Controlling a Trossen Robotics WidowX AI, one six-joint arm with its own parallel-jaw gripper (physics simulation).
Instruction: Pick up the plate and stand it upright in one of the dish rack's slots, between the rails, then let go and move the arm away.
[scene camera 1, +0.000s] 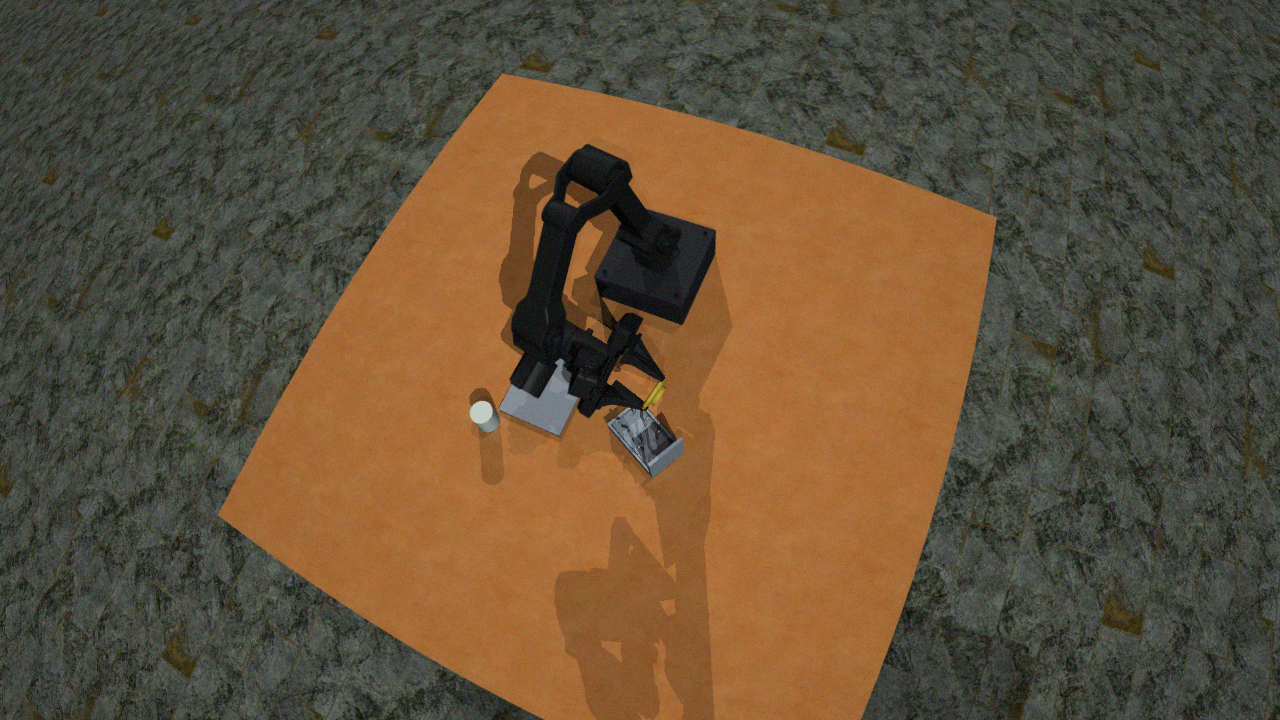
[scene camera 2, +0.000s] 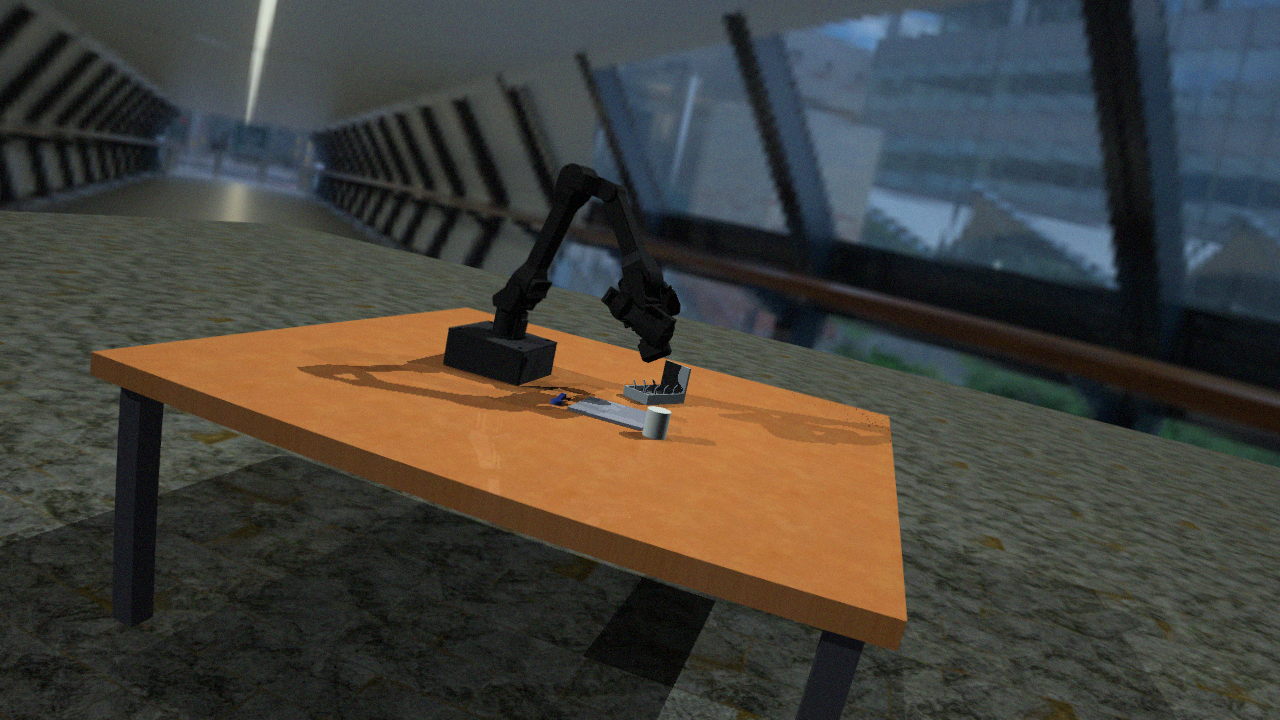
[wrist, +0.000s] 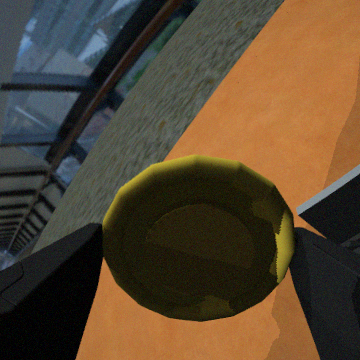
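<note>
The yellow plate is held edge to edge between the two black fingers. It faces the wrist camera and looks steeply tilted, near upright, in scene camera 1. My gripper is shut on the plate, in the air beside and above the grey dish rack. The rack stands on the table with a raised panel at one end and small prongs inside. Part of it shows at the right of the wrist view. The plate does not show in scene camera 2.
A flat grey board lies beside the rack, under the forearm. A white cylinder stands at the board's far side from the rack. A small blue object lies near the board. The arm's black base stands behind.
</note>
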